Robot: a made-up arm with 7 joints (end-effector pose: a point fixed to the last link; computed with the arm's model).
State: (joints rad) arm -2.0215 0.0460 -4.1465 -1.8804 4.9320 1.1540 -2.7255
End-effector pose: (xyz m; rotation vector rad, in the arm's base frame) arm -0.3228 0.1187 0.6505 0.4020 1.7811 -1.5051
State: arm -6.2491 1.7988 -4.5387 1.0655 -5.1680 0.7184 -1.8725
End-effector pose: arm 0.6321 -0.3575 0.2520 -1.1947 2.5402 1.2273
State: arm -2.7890 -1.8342 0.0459 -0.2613 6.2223 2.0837 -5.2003
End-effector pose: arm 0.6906 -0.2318 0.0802 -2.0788 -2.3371 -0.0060
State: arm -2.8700 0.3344 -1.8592 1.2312 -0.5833 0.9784 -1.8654
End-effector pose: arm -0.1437 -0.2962 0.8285 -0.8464 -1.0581 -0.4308
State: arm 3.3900 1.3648 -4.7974 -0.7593 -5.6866 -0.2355 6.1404
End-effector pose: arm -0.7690 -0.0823 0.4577 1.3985 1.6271 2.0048
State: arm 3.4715 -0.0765 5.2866 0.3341 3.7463 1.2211 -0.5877
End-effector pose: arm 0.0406 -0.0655 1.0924 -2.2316 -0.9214 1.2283
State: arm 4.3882 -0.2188 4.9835 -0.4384 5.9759 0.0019 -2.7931
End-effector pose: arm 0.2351 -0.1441 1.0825 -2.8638 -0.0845 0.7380
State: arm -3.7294 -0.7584 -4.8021 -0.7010 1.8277 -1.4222 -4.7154
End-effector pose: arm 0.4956 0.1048 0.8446 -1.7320 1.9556 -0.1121
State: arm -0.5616 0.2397 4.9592 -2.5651 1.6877 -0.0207 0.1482
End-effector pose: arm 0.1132 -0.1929 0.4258 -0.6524 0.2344 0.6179
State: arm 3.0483 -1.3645 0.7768 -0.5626 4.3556 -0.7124 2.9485
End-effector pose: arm 0.8220 0.0044 0.2710 -0.7269 -1.1206 1.7305
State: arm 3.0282 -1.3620 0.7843 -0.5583 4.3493 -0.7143 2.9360
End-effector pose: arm 0.8223 0.0209 0.2751 -0.7160 -1.1391 1.7377
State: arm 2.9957 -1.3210 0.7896 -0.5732 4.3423 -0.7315 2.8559
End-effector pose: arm 0.8188 0.0443 0.3052 -0.6609 -1.1987 1.6875
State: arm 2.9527 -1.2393 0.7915 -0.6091 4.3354 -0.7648 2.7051
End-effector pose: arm 0.8077 0.0718 0.3618 -0.5503 -1.2941 1.5765
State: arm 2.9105 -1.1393 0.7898 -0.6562 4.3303 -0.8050 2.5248
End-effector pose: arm 0.7883 0.0948 0.4281 -0.4045 -1.3917 1.4378
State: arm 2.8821 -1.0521 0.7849 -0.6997 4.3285 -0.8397 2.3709
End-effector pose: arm 0.7672 0.1065 0.4827 -0.2700 -1.4605 1.3154
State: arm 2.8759 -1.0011 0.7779 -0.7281 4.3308 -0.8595 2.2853
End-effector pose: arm 0.7541 0.1048 0.5122 -0.1946 -1.4902 1.2399
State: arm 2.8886 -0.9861 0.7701 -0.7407 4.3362 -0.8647 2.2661
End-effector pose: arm 0.7513 0.0936 0.5186 -0.1829 -1.4909 1.2102
